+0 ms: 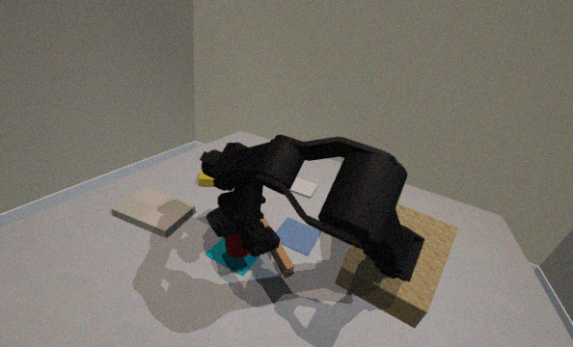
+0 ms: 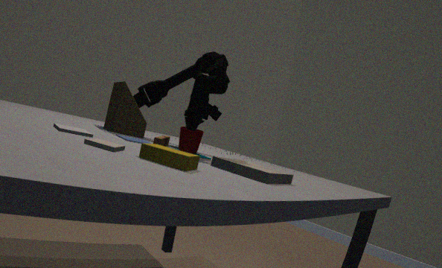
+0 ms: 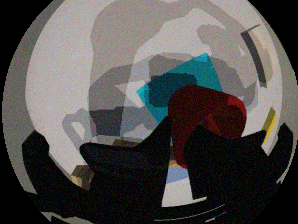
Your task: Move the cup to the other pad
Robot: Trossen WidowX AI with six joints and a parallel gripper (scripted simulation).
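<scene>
The dark red cup is 3 cm ahead of my gripper tip and 2 cm to the right of it. From my gripper tip the other things lie so: teal pad 3 cm ahead, 2 cm to the right, 5 cm below; then brown stick 2 cm behind, 9 cm to the right, 4 cm below; then light blue pad 7 cm behind, 16 cm to the right, 5 cm below.
</scene>
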